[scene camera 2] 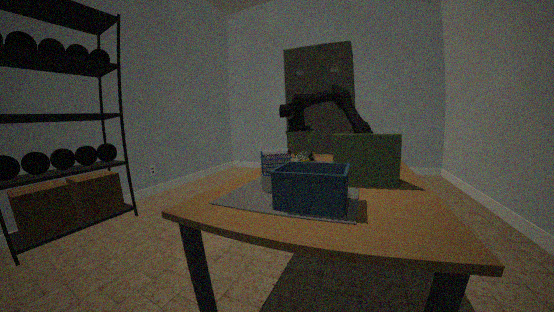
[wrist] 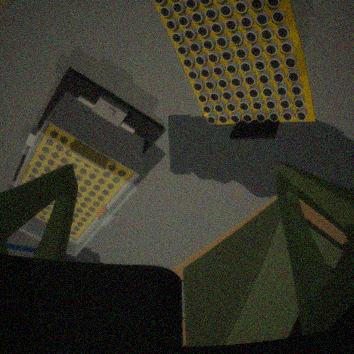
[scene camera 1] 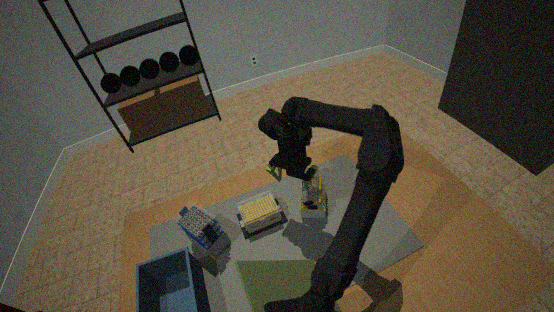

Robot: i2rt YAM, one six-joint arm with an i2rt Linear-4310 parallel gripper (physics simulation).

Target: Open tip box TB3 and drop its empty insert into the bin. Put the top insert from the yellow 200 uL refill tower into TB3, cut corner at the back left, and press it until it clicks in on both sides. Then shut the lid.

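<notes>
My gripper [scene camera 1: 293,175] [wrist: 176,174] is open and empty. It hangs above the table beside the yellow tower. The yellow refill tower [scene camera 1: 312,195] [wrist: 240,60] stands upright; in the wrist view its perforated top lies ahead of the fingers, cut off by the frame's upper edge. The tip box [scene camera 1: 261,227] [wrist: 82,117], dark-based with clear walls, stands left of the tower. A yellow perforated insert [scene camera 1: 260,209] [wrist: 100,185] shows in it; the left finger partly covers it in the wrist view. Its lid state is unclear. The blue bin [scene camera 1: 199,280] [scene camera 2: 310,192] stands at the front left.
A blue tower [scene camera 1: 200,225] [scene camera 2: 275,161] stands between the bin and the tip box. A large green block [scene camera 1: 275,280] [scene camera 2: 370,160] [wrist: 215,295] stands near the arm's base. The objects stand on a grey mat [scene camera 1: 390,225] [scene camera 2: 240,197] on the wooden table [scene camera 2: 320,237].
</notes>
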